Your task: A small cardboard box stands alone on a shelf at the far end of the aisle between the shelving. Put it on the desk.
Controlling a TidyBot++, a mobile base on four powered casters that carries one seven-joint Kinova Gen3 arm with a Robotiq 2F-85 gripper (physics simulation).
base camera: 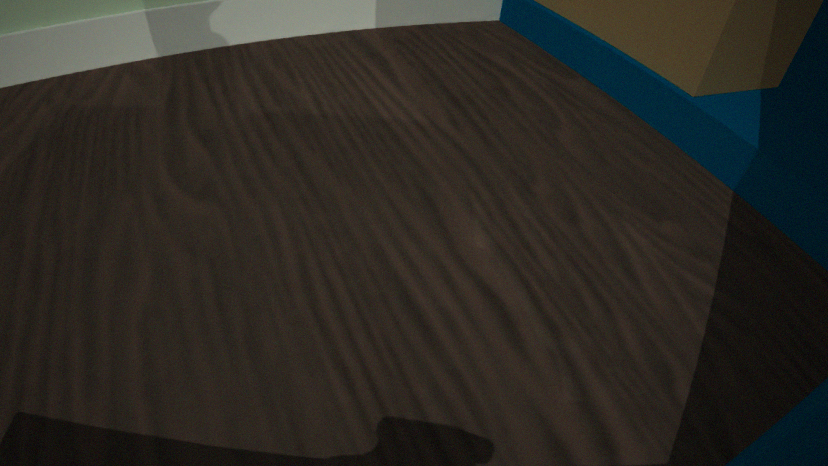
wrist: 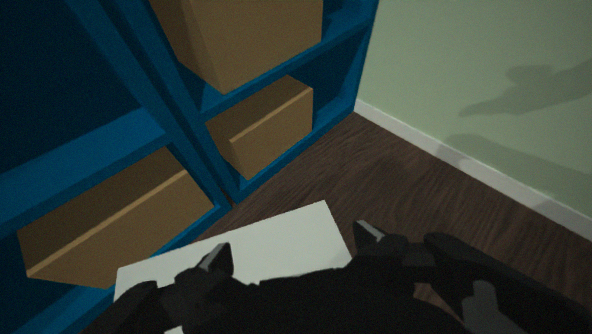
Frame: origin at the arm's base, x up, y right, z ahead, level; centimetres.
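Seen in the pictures: gripper, fingertip midpoint: (wrist: pixel 293 245).
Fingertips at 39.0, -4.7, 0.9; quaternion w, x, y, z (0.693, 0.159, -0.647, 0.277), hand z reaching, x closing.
Offsets run from my fingertips to a thing's middle, as dx, dy, dz. "spot": to the spot under its first point.
My gripper (wrist: pixel 293 245) is open, with its two dark fingers spread at the bottom of the wrist view and no object between them. Beneath them, lower down, is a flat white surface (wrist: pixel 285 250); I cannot tell what it belongs to. The small cardboard box does not show in either view, and I cannot make out the desk.
Blue shelving (wrist: pixel 150 125) (base camera: pixel 608 63) holds large cardboard boxes, among them an upper box @(-11.8, -79.0, +9.0) (wrist: pixel 260 40), a lower box @(-57.5, -77.5, +6.0) (wrist: pixel 280 135) and a box at left (wrist: pixel 135 225). Another large box @(spot: -65.2, +46.8, +83.4) (base camera: pixel 666 40) shows at the base view's top right. A pale green wall (wrist: pixel 475 50) has a white skirting (base camera: pixel 301 23).
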